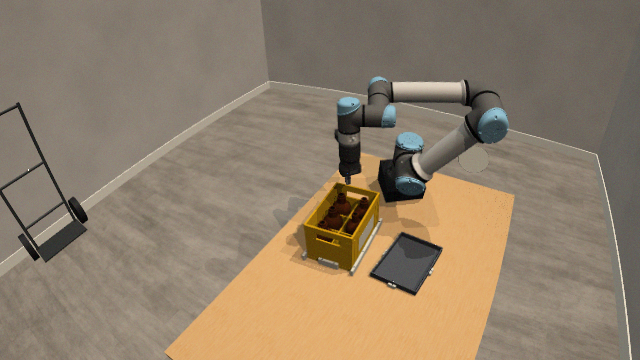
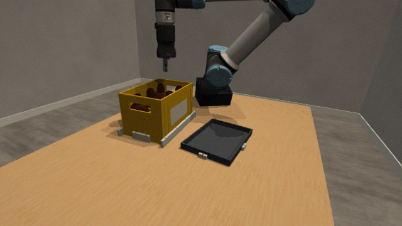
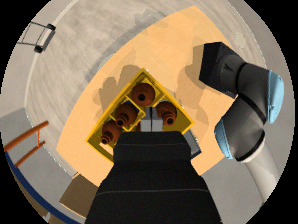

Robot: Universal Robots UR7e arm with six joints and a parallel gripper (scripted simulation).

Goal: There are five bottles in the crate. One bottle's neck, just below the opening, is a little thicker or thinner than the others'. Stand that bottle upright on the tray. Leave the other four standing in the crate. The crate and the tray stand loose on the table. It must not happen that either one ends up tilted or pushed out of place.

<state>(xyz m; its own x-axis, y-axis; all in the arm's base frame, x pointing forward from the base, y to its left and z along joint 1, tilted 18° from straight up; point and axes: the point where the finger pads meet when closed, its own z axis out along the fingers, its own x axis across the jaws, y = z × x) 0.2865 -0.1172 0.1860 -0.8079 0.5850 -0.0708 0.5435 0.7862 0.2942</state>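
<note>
My gripper is now 15 cm above the bottle, 8 cm to the right of it and 7 cm short of it. From my hand the other things lie so: yellow crate: 16 cm below, 8 cm ahead, 4 cm to the left; then dark tray: 31 cm to the left, 23 cm below, 5 cm ahead.
</note>
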